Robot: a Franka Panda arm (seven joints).
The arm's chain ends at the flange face. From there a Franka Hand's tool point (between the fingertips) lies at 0.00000 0.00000 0.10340 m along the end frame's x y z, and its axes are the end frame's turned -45 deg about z.
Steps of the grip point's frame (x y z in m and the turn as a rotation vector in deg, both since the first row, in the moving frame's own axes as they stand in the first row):
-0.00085, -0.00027, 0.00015, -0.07, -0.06, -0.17
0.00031, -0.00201, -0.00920, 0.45, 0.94, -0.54
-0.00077, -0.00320, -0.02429, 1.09, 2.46, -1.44
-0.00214, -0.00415, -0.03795, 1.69, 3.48, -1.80
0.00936, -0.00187, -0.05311, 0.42, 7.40, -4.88
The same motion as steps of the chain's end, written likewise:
-0.00080, 0.00024, 0.00015, -0.09, 0.01, -0.17
-0.00182, 0.00014, -0.00918, 0.98, 0.35, -0.54
-0.00450, 0.00283, -0.02418, 2.51, 0.97, -1.44
-0.00663, 0.00521, -0.03771, 3.66, 1.27, -1.80
-0.00315, 0.00238, -0.05225, 5.53, 4.94, -4.88

